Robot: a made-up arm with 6 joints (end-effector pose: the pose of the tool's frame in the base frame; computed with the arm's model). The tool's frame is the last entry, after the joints. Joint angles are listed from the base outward.
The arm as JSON. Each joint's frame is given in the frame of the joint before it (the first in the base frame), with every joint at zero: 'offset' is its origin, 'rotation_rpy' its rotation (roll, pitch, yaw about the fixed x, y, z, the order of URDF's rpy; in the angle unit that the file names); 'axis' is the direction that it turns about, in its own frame. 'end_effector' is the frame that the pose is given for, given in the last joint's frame.
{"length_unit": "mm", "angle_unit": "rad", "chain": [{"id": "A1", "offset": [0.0, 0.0, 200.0], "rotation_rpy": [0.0, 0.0, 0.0], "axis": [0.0, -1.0, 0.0]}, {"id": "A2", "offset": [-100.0, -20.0, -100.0], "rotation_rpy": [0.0, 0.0, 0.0], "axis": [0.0, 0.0, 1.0]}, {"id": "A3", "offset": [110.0, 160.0, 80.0], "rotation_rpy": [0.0, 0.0, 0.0], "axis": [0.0, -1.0, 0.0]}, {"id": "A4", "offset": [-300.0, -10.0, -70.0], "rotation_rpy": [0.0, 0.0, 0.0], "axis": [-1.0, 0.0, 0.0]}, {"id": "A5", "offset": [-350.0, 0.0, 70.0], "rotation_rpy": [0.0, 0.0, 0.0], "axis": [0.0, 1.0, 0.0]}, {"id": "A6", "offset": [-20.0, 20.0, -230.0], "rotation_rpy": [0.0, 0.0, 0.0], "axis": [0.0, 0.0, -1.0]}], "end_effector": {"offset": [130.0, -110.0, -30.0], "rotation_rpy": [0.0, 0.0, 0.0]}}
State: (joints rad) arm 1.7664 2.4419 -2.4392 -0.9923 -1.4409 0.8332
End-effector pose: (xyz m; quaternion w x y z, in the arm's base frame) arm -0.2984 0.1306 -0.2212 0.3887 -0.4512 -0.7876 -0.1581
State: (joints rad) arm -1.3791 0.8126 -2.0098 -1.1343 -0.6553 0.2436
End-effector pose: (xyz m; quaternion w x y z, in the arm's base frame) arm 0.4194 0.1748 0.4471 0.2687 -0.3224 0.8961 -0.1445
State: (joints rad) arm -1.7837 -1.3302 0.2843 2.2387 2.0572 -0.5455
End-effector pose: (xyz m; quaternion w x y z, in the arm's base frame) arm -0.3571 0.7781 0.3675 0.4145 0.6371 -0.2547 0.5979
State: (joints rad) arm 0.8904 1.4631 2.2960 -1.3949 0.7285 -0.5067
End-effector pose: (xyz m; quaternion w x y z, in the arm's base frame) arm 0.1214 0.6897 -0.4020 0.4107 0.0926 0.3172 -0.8498
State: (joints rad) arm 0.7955 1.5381 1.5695 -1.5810 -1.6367 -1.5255
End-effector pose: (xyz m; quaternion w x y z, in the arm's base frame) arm 0.2524 0.0153 -0.1379 0.2494 -0.6681 0.6530 -0.2551
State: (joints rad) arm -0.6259 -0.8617 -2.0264 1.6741 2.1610 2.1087
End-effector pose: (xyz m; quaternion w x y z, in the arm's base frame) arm 0.8478 0.0269 0.4498 0.0864 0.7934 -0.0124 -0.6024
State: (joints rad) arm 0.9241 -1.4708 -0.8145 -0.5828 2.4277 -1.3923
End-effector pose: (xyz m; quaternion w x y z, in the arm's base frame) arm -0.5915 0.3856 0.6600 0.0644 -0.7795 0.0395 -0.6218
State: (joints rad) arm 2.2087 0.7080 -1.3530 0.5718 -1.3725 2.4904
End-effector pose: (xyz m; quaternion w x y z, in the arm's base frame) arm -0.0995 -0.0896 -0.2592 0.3159 0.5166 -0.7563 -0.2478
